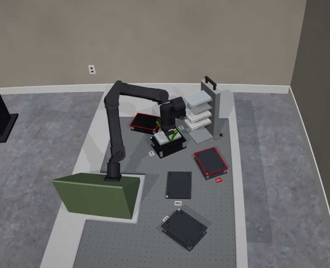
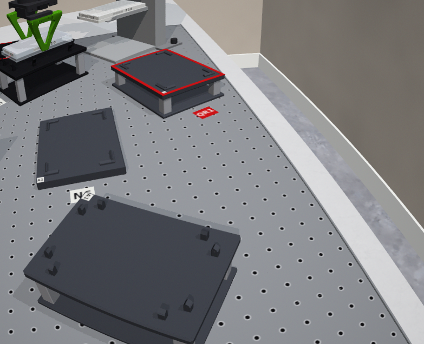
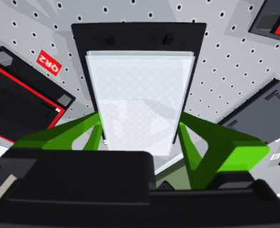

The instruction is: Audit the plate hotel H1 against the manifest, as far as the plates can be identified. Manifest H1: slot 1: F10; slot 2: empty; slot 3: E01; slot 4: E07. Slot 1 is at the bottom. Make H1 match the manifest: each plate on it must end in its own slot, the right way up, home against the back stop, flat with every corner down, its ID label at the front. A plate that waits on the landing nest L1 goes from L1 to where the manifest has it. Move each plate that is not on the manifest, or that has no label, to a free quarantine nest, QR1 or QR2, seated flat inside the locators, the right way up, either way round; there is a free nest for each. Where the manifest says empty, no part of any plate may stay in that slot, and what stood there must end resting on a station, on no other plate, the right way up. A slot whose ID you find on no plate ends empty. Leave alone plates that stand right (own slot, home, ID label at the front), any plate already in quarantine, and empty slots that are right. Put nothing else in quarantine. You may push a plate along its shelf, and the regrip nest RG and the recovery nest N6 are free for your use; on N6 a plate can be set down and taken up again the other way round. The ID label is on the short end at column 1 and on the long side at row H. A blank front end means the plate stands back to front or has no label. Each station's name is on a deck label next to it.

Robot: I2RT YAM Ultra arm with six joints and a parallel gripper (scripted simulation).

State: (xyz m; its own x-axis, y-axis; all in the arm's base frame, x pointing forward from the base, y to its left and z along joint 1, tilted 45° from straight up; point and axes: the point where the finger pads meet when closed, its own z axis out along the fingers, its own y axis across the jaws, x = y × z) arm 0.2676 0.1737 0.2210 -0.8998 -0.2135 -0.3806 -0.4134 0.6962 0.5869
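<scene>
Right now my hand is 30 mm above the black regrip nest RG. Also, from my hand: clear well plate: right at my hand; H1 deck label: 80 mm ahead, 150 mm to the left, 90 mm below; red-rimmed nest QR2: 120 mm behind, 180 mm to the left, 50 mm below.
</scene>
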